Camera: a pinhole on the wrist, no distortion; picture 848 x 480 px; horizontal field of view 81.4 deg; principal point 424.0 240.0 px. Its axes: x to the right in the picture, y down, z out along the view. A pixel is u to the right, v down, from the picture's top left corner.
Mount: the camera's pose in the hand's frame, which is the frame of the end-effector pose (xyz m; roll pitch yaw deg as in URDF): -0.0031 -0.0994 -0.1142 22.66 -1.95 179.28
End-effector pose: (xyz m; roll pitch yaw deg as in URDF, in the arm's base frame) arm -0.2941 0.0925 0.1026 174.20 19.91 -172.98
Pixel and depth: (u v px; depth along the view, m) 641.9 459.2 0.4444
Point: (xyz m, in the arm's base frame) 0.0161 0.0607 -0.1994
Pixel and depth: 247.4 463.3 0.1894
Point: -0.3149 -0.0076 -0.0173
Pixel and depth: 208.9 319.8 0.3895
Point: -0.3761 0.0994 -0.2065
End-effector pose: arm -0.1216 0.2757 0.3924 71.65 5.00 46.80
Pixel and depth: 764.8 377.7 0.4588
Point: -0.0597 -0.1872 0.4995
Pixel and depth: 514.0 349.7 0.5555
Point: 0.1400 -0.0678 0.5421
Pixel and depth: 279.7 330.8 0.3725
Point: 0.1426 0.1980 0.4414
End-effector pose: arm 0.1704 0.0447 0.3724 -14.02 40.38 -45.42
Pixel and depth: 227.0 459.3 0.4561
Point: 0.4415 -0.2566 0.5461
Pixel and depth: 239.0 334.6 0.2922
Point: 0.3160 -0.0987 0.4319
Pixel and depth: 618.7 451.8 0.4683
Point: 0.2660 -0.0555 0.7986
